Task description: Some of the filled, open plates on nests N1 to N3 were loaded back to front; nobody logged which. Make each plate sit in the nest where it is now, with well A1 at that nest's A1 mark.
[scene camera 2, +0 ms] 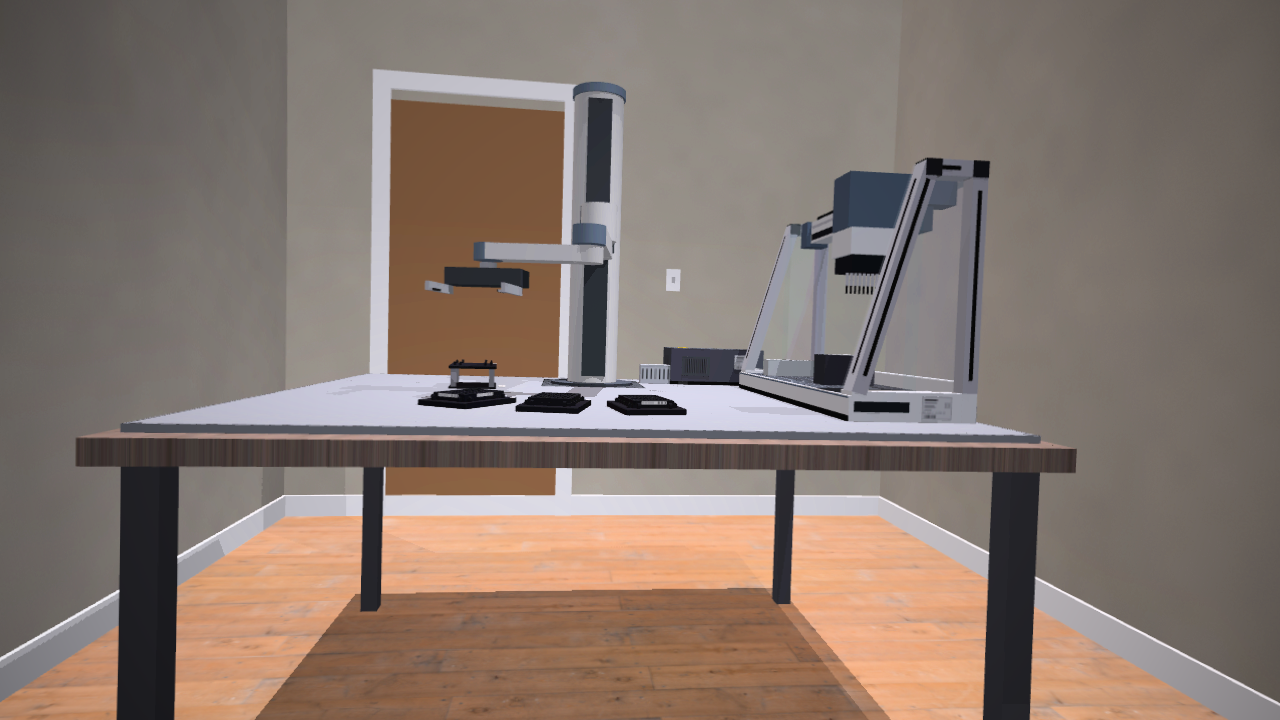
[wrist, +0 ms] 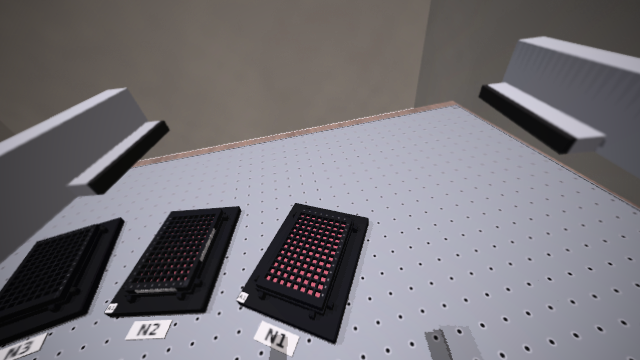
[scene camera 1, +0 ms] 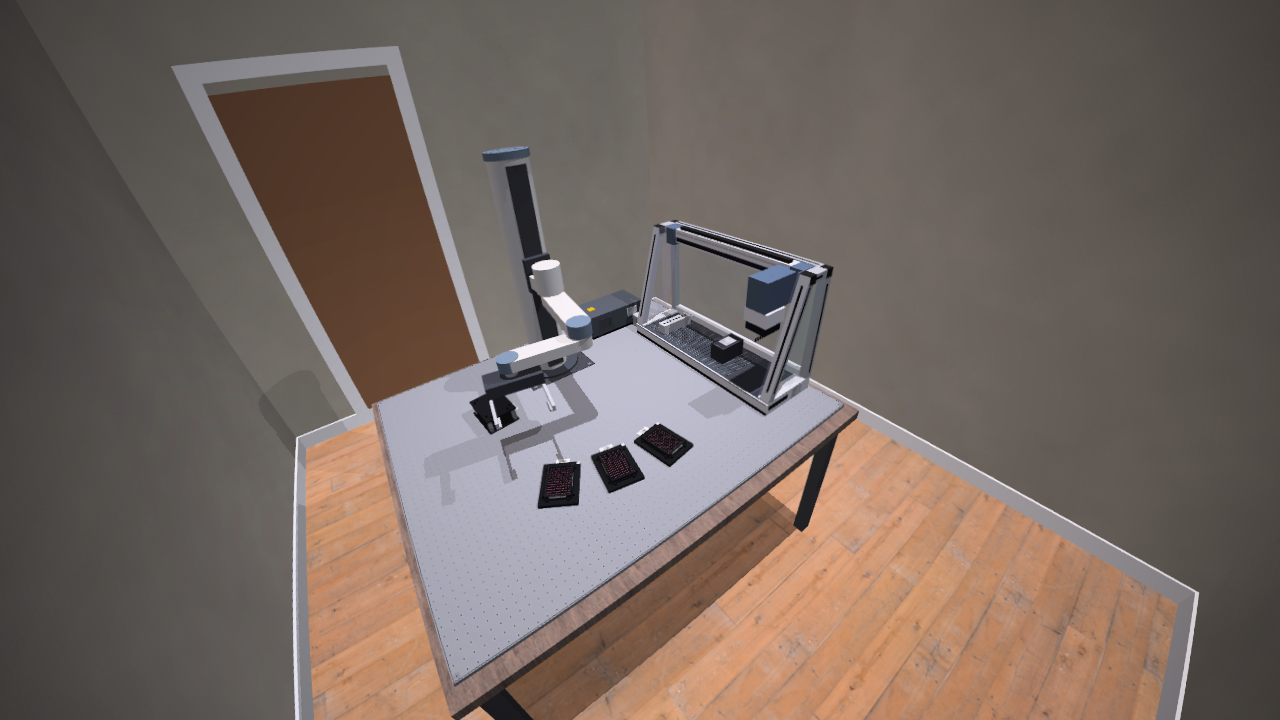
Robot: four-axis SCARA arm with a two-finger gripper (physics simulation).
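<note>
The plate on N1 (scene camera 1: 559, 481) (scene camera 2: 467, 394) (wrist: 310, 255) shows pink wells and a pale strip on its side away from the arm. The plate on N2 (scene camera 1: 617, 464) (scene camera 2: 553, 400) (wrist: 177, 247) has pale strips on its arm-facing short side and one long side in the wrist view. The plate on N3 (scene camera 1: 665, 441) (scene camera 2: 646, 402) (wrist: 47, 267) has a pale strip on its outer side in scene camera 2. A1 tags show at the near left corners of N1 and N2; N3's is out of frame. Well A1 cannot be made out. My gripper (scene camera 1: 523, 413) (scene camera 2: 474, 288) (wrist: 314, 90) is open and empty, high above the table.
A black raised stand on pale posts (scene camera 1: 481, 412) (scene camera 2: 472, 364) is near the gripper, well below it. The framed pipetting machine (scene camera 1: 750, 250) (scene camera 2: 980, 295) stands at the right. A dark grey box (scene camera 1: 613, 311) (scene camera 2: 707, 365) is behind, beside the arm's column (scene camera 1: 503, 214) (scene camera 2: 582, 179).
</note>
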